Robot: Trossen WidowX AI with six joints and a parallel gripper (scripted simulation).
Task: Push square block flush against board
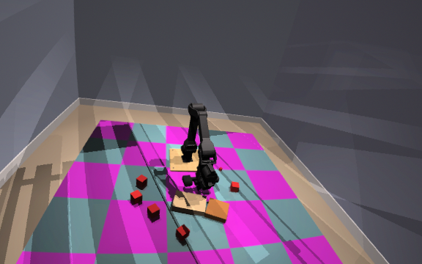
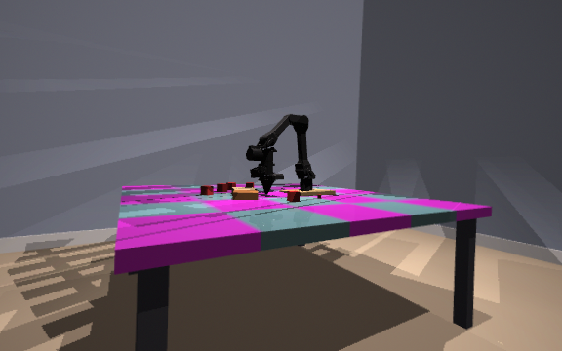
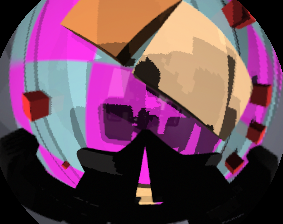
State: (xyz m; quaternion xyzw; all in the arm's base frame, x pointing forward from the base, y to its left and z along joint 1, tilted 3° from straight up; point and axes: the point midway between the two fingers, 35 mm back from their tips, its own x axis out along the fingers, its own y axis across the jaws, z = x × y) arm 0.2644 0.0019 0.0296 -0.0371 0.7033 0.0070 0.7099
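Right now the tan board is 8 cm ahead of my gripper tip, 7 cm to the right of it and 1 cm above it. Also, from my gripper tip: square block (15 cm ahead, 5 cm to the left, 1 cm above).
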